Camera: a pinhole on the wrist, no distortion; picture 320 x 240 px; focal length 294.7 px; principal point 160.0 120.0 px. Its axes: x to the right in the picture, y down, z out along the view. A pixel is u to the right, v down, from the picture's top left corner.
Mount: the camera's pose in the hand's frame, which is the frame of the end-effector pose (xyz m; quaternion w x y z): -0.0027 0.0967 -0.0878 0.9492 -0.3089 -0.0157 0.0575
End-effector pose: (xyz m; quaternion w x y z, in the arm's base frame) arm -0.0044 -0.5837 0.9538 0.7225 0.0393 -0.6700 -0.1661
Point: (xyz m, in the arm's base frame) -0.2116 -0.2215 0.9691
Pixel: 106.8 99.2
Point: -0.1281 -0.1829 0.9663
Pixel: 99.9 164.1
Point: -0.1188 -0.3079 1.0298
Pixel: 167.0 103.1
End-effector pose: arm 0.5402 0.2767 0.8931 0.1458 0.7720 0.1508 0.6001
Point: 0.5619 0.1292 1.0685
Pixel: outside the picture
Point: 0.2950 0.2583 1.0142
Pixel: behind the camera
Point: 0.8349 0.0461 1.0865
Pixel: 290.0 85.1
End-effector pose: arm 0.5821 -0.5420 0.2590 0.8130 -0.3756 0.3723 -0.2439
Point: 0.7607 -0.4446 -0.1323
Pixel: outside the picture
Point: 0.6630 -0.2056 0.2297
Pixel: 24.0 83.2
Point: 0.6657 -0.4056 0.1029
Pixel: 224.1 132.8
